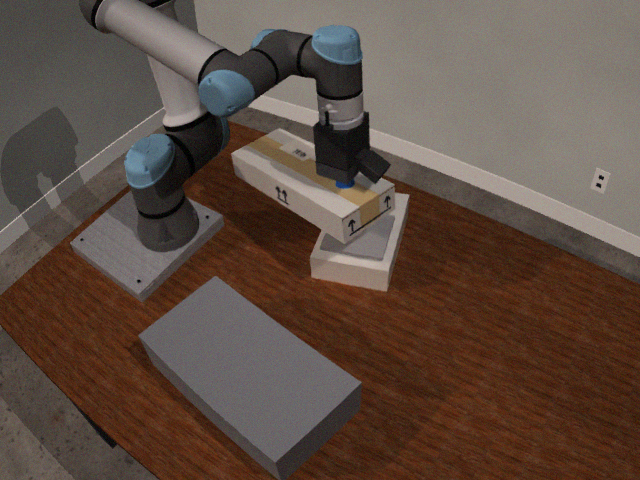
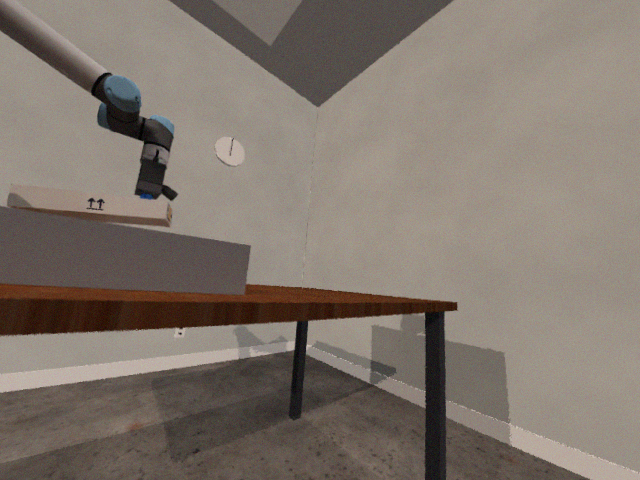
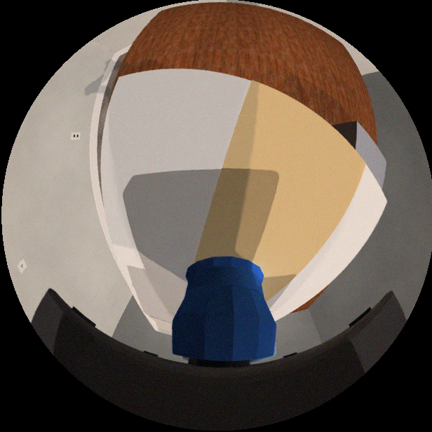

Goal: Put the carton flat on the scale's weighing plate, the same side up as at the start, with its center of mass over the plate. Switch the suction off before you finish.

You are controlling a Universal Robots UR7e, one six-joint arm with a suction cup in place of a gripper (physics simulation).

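Places are measured from the arm's base along level axes (x up, y back, z right), in centimetres.
Pixels of known places: end effector, tool point: (image 1: 345, 188); arm's base, origin of the base link: (image 1: 168, 228).
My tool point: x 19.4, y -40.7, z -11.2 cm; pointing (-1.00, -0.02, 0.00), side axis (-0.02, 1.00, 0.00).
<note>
Ahead of a thing's pixels: the offset from my tool point to its top centre.
The white carton @[dx +1.9, dy +9.3, dz -1.8 cm] (image 1: 305, 197) (image 2: 124, 207) (image 3: 175, 120) has tan tape along its top, and the arrows on its sides point up. My suction gripper (image 1: 344, 183) (image 2: 146, 196) (image 3: 225, 264) has its blue cup on the carton's top near the right end and holds it. This end is low over the grey weighing plate @[dx -14.9, dy +0.0, dz -5.1 cm] (image 1: 361, 248) of the white scale @[dx -14.9, dy +1.0, dz -9.0 cm] (image 1: 350, 269); the longer part reaches past the scale to the back left. The carton hides the rear of the plate. Whether its underside touches the plate, I cannot tell.
A large grey block @[dx -12.8, dy +0.7, dz +33.8 cm] (image 1: 248, 356) (image 2: 118, 258) lies on the wooden table (image 1: 491, 361) (image 2: 336, 308) in front of the scale. The arm's grey base plate (image 1: 116, 253) is at the left. Walls stand behind the table.
</note>
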